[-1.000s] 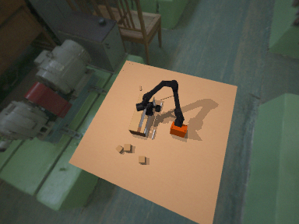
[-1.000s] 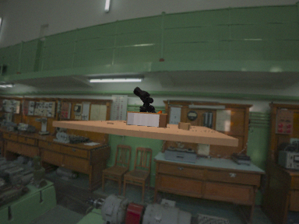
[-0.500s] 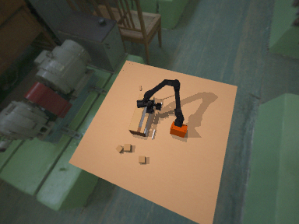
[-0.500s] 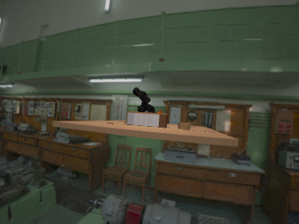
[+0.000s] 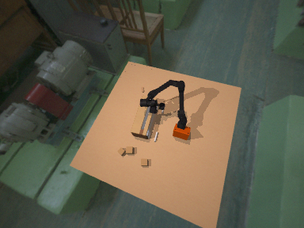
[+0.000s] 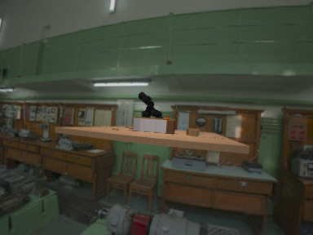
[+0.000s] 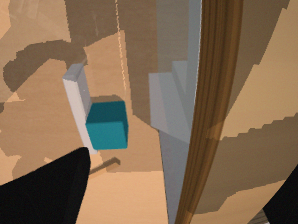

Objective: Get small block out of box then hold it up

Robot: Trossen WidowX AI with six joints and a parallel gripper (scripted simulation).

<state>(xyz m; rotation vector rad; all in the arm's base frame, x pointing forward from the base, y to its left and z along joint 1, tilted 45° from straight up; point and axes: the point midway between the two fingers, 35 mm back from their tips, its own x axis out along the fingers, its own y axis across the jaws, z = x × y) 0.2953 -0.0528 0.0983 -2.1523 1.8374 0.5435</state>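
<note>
The teal block lies 7 cm below my gripper tip, 4 cm to the right of it and 2 cm behind it. Also, from my gripper tip: tan box (12 cm to the left, 3 cm below, 2 cm ahead).
</note>
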